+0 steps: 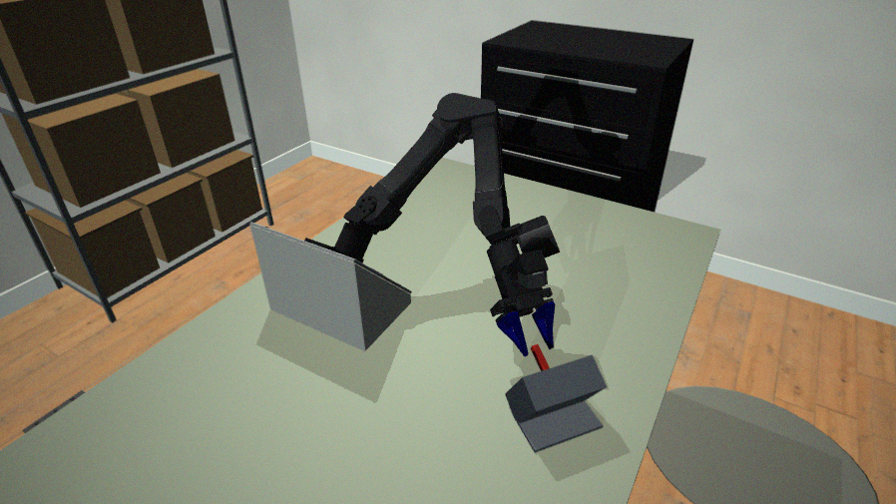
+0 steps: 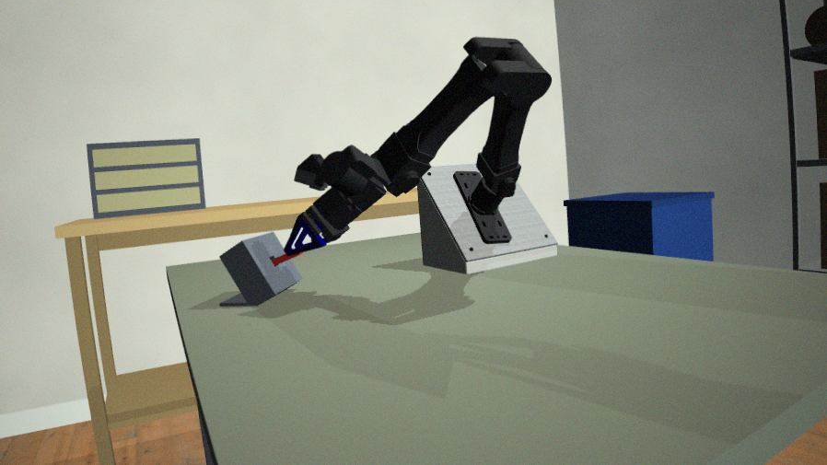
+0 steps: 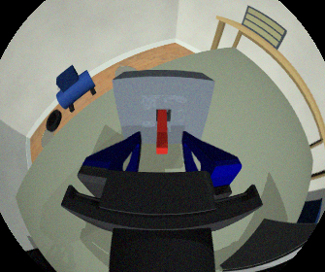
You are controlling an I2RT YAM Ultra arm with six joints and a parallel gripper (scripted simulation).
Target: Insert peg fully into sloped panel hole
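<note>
The peg lies 20 mm ahead of my hand, 20 mm to the right of it and 20 mm below it.
</note>
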